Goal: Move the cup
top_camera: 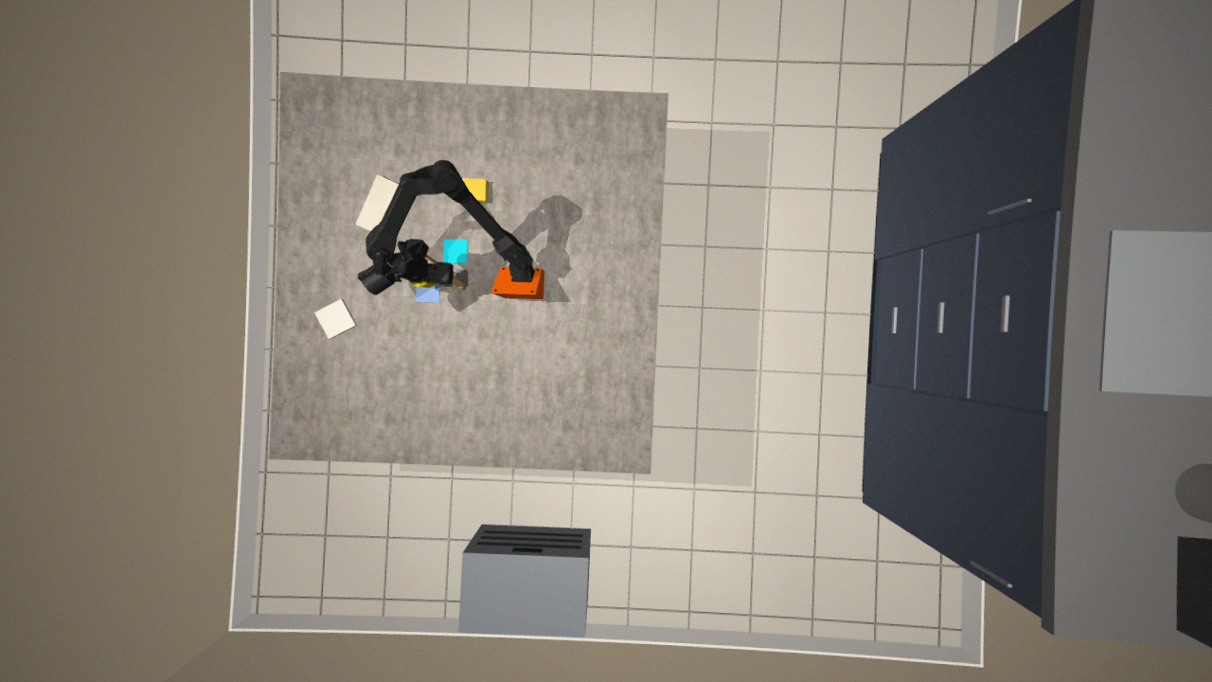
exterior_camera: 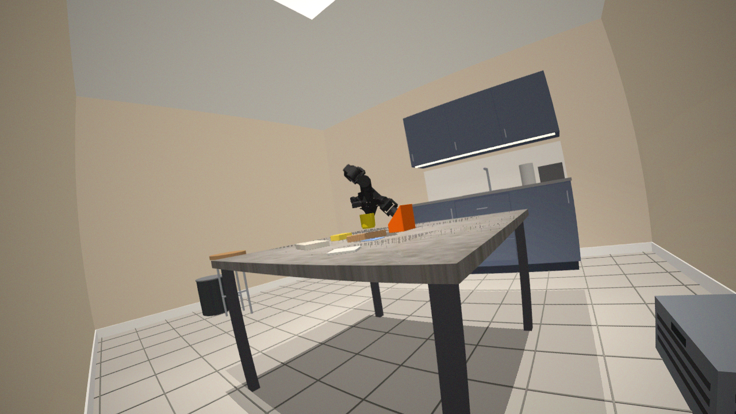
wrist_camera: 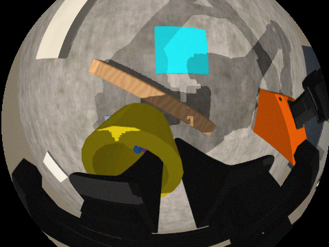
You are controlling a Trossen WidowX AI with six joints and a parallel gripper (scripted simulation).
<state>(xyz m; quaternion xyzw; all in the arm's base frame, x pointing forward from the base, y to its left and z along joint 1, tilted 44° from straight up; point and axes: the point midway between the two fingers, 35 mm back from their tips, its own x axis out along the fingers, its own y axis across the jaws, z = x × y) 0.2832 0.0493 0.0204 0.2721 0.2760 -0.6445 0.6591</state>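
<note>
Now: the cyan pad 3 cm behind my gripper tip, 10 cm to the right of it and 9 cm below it. The rest, counted from my gripper tip: yellow cup (2 cm ahead); then blue marble (3 cm ahead, 2 cm to the left, 2 cm below); then wooden bar (1 cm ahead, 3 cm to the right, 8 cm below).
</note>
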